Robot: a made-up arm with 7 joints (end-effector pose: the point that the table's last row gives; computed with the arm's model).
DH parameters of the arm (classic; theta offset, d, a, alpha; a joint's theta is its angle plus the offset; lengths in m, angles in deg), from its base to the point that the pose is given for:
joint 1: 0 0.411 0 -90
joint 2: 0 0 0 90
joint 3: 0 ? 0.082 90
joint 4: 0 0 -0.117 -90
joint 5: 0 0.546 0 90
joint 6: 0 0 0.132 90
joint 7: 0 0 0 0
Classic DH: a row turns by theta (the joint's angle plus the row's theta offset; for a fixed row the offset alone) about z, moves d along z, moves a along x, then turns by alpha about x.
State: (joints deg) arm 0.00 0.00 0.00 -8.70 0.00 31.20 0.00
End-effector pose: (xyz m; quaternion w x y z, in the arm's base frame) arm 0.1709 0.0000 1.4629 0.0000 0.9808 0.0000 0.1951
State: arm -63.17 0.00 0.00 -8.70 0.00 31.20 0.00
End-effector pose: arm 0.0771 -0.1525 1.4629 0.1022 0.8355 -0.5137 0.1662
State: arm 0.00 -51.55 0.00 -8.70 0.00 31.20 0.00
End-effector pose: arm -0.7176 0.0000 1.1990 0.0000 0.7984 0.0000 0.6022
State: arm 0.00 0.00 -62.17 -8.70 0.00 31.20 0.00
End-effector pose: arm 0.0798 -0.1511 1.4629 0.1007 0.8399 -0.5064 0.1671
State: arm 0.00 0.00 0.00 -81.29 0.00 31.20 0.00
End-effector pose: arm 0.6887 0.0000 0.9521 0.0000 0.9060 0.0000 -0.4233
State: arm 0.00 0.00 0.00 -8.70 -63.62 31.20 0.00
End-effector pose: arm 0.1089 -0.1012 1.4724 0.1798 0.8335 -0.4955 0.1658
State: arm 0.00 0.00 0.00 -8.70 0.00 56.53 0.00
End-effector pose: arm 0.1376 0.0000 1.5102 0.0000 0.9141 0.0000 0.4054
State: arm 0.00 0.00 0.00 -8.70 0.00 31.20 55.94
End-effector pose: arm 0.1709 0.0000 1.4629 0.0915 -0.8662 0.4600 -0.1723
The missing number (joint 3, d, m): 0.444
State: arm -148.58 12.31 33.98 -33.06 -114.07 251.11 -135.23
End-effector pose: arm -0.2111 -0.3164 1.2070 0.1991 -0.2186 0.6444 -0.7052
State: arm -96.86 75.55 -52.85 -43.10 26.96 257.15 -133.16
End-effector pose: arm -0.3181 -0.8246 0.4789 0.7074 0.2099 0.2234 -0.6369
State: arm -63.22 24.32 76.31 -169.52 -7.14 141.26 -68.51
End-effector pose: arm 0.3699 0.1618 0.2536 0.2832 -0.6415 -0.6944 0.1617
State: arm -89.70 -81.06 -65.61 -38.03 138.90 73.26 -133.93
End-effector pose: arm -0.3425 1.0207 0.7544 0.8047 -0.1264 0.5797 -0.0213
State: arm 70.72 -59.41 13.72 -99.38 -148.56 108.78 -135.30
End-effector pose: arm -0.1849 0.0806 1.2505 0.9152 0.1902 0.1901 -0.3003
